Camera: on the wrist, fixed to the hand. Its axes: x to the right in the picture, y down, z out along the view.
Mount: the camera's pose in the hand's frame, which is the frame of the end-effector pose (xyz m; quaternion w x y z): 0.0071 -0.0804 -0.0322 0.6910 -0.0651 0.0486 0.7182
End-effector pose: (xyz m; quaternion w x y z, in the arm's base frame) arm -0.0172 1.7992 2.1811 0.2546 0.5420 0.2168 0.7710
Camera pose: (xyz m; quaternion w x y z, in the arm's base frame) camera -0.0370 1.8642 2.1269 0.3531 -0.4762 0.2773 -0.7561
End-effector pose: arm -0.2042 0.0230 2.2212 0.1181 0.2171 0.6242 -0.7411
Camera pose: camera -0.2407 0.0706 2.2841 0.5977 0.6267 0.3294 -0.3761
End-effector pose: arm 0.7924 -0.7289 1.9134 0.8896 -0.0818 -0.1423 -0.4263
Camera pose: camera 0.7397 -0.7928 1.8872 0.9225 -0.1959 0.0314 0.3311
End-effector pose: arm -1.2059 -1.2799 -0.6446 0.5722 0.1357 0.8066 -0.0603
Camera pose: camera -1.2604 -1.3476 -0.6451 0.4083 0.6388 0.4916 0.4284
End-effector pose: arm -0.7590 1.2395 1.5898 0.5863 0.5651 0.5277 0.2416
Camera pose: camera -0.8106 1.2392 1.5199 0.2428 0.7196 -0.0285 0.6499
